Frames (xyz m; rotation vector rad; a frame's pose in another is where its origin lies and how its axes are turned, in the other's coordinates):
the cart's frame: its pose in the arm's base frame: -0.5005 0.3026 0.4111 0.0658 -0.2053 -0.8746
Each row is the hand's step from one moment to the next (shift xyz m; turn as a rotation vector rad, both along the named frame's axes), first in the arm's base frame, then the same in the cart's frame.
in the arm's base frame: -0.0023 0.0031 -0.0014 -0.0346 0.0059 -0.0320
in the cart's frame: -0.0040 0.0001 -0.0008 -0.0309 -0.0268 -0.0240
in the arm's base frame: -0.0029 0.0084 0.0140 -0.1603 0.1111 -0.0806
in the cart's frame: -0.0061 0.0052 0.0145 -0.1974 -0.0612 -0.0429
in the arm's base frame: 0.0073 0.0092 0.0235 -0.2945 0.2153 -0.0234
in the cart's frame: 0.0011 0.0147 0.0217 -0.3522 -0.0876 0.0434
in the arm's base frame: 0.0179 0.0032 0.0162 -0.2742 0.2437 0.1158
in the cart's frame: 0.0112 0.0178 0.0123 -0.3403 -0.0345 0.1761
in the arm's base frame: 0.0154 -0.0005 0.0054 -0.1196 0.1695 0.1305
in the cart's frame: 0.0108 0.0121 0.0021 -0.1848 0.0367 0.1568
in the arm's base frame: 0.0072 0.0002 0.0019 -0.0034 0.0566 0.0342
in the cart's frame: 0.0046 0.0058 0.0004 -0.0404 0.0385 0.0357
